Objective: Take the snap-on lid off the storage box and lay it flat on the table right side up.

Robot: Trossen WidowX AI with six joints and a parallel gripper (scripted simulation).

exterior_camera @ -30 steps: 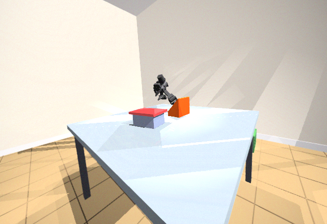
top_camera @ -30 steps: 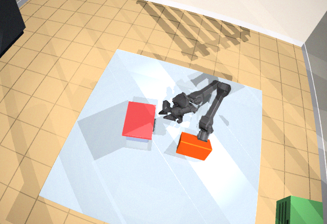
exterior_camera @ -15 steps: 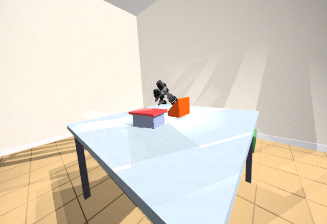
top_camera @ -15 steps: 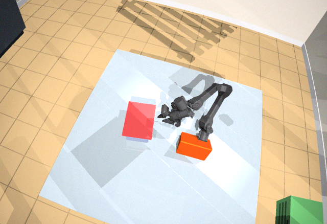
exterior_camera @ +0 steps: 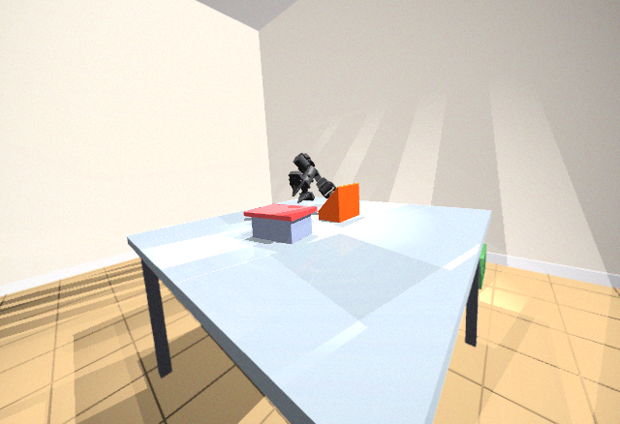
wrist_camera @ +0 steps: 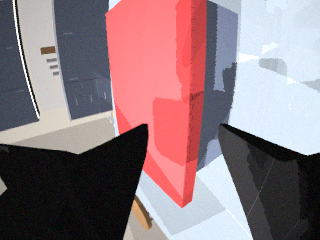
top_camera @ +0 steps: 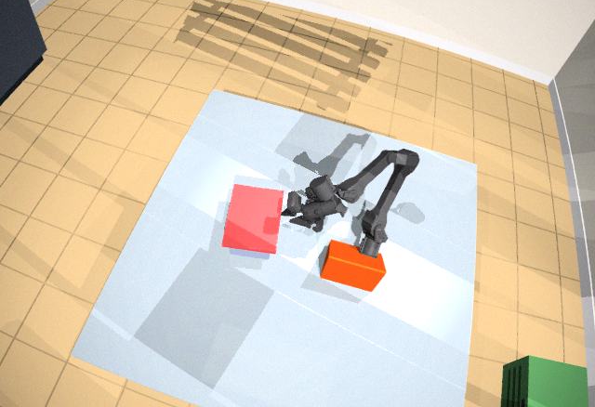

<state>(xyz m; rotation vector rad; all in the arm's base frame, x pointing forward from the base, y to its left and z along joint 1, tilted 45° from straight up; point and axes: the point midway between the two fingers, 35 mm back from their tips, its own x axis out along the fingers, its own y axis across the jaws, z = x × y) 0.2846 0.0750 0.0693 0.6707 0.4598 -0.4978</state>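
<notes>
Right now the red lid is 10 cm ahead of my gripper tip, 3 cm to the left of it and 3 cm below it. Also, from my gripper tip: grey-blue storage box 10 cm ahead, 3 cm to the left, 8 cm below.
</notes>
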